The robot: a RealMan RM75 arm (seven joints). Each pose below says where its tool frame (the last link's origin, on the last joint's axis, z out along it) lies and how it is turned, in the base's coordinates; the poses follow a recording.
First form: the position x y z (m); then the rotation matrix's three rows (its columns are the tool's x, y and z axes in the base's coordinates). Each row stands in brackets.
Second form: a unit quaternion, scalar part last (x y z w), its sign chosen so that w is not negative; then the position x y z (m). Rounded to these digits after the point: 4 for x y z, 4 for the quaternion.
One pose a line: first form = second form
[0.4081 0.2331 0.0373], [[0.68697 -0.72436 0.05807], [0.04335 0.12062 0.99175], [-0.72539 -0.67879 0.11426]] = -0.6025 0.2826 0.2769 0.6932 0.4081 0.2331 0.0373
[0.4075 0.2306 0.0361], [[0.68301 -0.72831 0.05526], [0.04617 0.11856 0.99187], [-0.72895 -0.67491 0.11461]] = -0.6020 0.2833 0.2797 0.6921 0.4075 0.2306 0.0361
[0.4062 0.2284 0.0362], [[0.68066 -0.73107 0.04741], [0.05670 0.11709 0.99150], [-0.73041 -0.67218 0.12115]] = -0.6005 0.2808 0.2843 0.6926 0.4062 0.2284 0.0362
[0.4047 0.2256 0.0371], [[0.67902 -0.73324 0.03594], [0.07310 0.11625 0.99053], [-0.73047 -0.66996 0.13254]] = -0.5980 0.2760 0.2904 0.6942 0.4047 0.2256 0.0371
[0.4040 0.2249 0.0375], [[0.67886 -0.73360 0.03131], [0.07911 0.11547 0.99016], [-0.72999 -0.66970 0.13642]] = -0.5973 0.2739 0.2924 0.6948 0.4040 0.2249 0.0375
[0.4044 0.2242 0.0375], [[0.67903 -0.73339 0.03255], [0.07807 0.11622 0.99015], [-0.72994 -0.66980 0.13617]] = -0.5972 0.2743 0.2919 0.6949 0.4044 0.2242 0.0375
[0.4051 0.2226 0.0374], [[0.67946 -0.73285 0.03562], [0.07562 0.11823 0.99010], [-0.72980 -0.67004 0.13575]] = -0.5970 0.2752 0.2907 0.6952 0.4051 0.2226 0.0374
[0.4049 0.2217 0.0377], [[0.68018 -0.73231 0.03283], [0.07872 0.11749 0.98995], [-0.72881 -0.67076 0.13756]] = -0.5969 0.2737 0.2915 0.6956 0.4049 0.2217 0.0377
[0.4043 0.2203 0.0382], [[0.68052 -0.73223 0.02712], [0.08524 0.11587 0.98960], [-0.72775 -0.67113 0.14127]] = -0.5965 0.2711 0.2936 0.6960 0.4043 0.2203 0.0382
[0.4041 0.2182 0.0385], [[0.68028 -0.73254 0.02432], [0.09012 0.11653 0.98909], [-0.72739 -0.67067 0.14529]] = -0.5955 0.2697 0.2952 0.6968 0.4041 0.2182 0.0385
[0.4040 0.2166 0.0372], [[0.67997 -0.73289 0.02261], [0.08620 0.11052 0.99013], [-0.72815 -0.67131 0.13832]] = -0.5981 0.2703 0.2949 0.6944 0.4040 0.2166 0.0372
